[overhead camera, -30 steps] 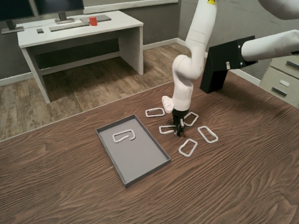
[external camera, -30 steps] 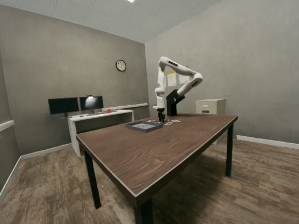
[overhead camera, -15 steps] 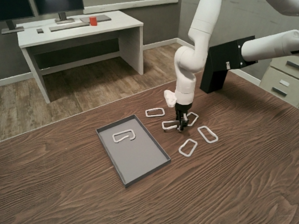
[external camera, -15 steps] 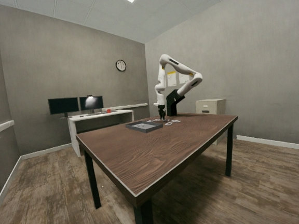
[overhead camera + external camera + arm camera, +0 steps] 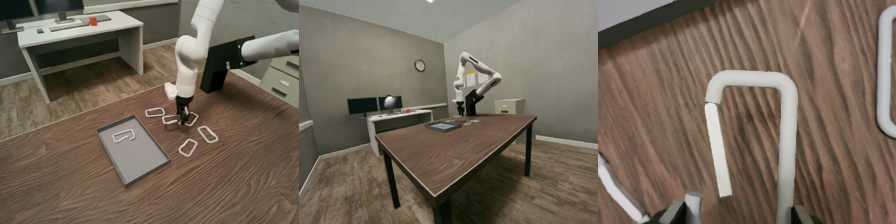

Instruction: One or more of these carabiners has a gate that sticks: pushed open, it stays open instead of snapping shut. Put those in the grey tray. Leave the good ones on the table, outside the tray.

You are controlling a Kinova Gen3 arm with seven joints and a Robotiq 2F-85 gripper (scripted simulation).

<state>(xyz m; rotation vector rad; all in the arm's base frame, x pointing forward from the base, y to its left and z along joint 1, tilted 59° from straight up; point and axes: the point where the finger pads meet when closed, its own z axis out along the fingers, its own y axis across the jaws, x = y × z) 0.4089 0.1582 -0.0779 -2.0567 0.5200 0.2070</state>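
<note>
The grey tray lies 24 cm ahead of my hand, 3 cm to the right of it and 8 cm below it.
</note>
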